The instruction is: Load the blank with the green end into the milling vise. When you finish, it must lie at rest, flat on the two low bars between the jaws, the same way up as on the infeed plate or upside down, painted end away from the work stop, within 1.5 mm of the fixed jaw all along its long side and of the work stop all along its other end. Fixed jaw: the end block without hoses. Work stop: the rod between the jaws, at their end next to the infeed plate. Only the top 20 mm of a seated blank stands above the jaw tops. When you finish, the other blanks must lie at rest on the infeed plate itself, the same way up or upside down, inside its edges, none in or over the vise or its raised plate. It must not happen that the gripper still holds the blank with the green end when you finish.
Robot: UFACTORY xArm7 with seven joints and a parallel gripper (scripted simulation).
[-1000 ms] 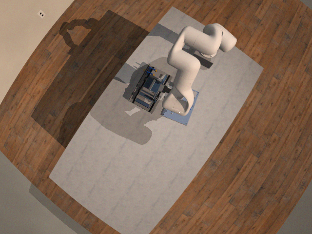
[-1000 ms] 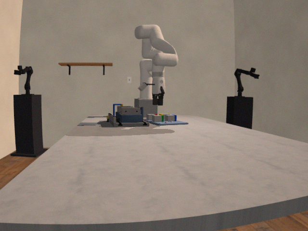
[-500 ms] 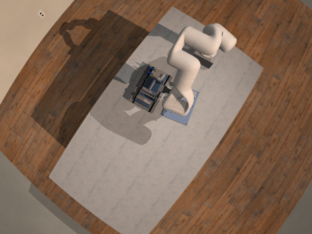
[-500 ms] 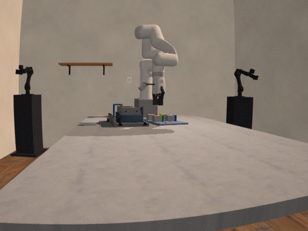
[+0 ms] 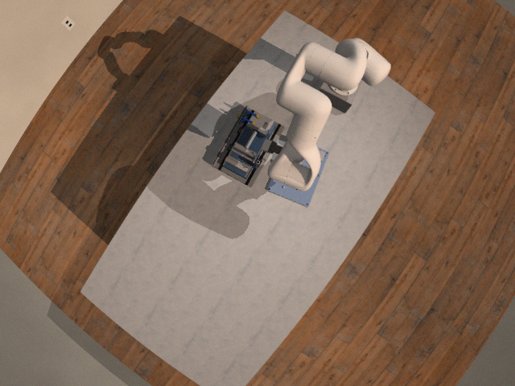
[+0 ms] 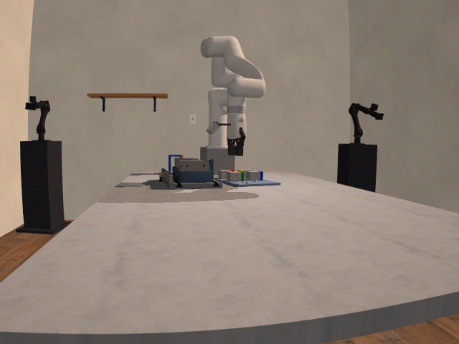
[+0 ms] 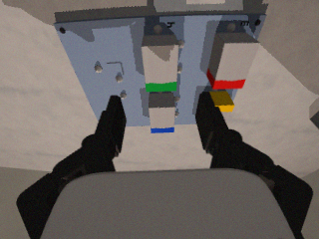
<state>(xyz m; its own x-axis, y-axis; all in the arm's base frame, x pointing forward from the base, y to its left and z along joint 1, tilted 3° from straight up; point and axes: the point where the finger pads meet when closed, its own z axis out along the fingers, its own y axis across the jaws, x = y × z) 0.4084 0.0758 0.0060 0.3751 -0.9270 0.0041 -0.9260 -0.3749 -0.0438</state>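
The green-ended blank lies 100 mm below my hand. Also, from my hand: blue infeed plate 20 mm behind, 40 mm to the left, 120 mm below; red-ended blank 90 mm behind, 30 mm to the right, 100 mm below; blue-ended blank 40 mm behind, 80 mm to the left, 100 mm below.
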